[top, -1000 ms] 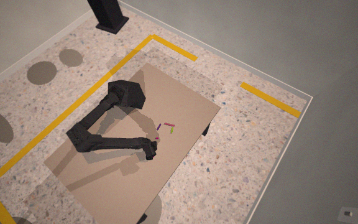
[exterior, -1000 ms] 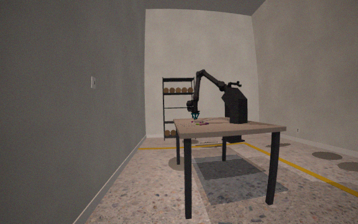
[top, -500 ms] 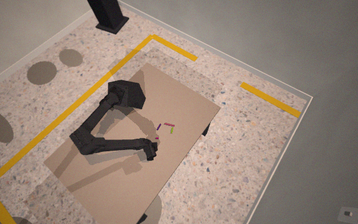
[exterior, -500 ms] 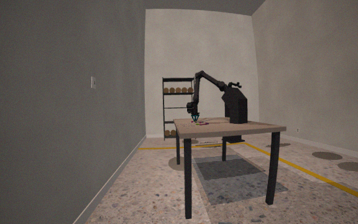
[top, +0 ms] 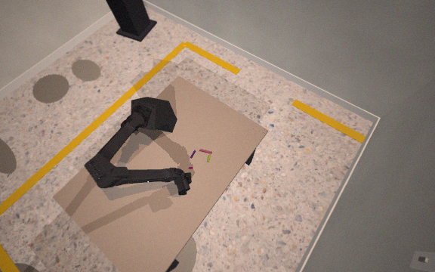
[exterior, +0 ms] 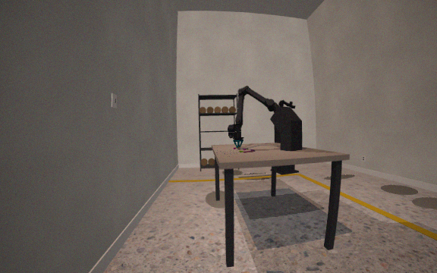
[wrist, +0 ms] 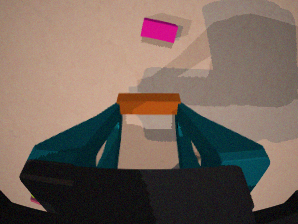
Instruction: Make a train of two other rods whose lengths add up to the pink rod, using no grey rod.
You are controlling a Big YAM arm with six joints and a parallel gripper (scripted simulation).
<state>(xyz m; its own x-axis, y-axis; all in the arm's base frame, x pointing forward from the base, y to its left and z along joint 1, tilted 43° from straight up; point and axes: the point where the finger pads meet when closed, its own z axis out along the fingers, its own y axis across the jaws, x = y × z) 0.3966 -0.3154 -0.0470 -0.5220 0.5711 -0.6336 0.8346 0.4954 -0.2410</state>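
Right now the orange rod is 1 cm to the right of my hand and 1 cm below it. Also, from my hand: purple rod: 5 cm behind, 20 cm to the left, 2 cm below; lime rod: 7 cm ahead, 22 cm to the left, 2 cm below; grey rod: 7 cm behind, 5 cm to the left, 2 cm below.
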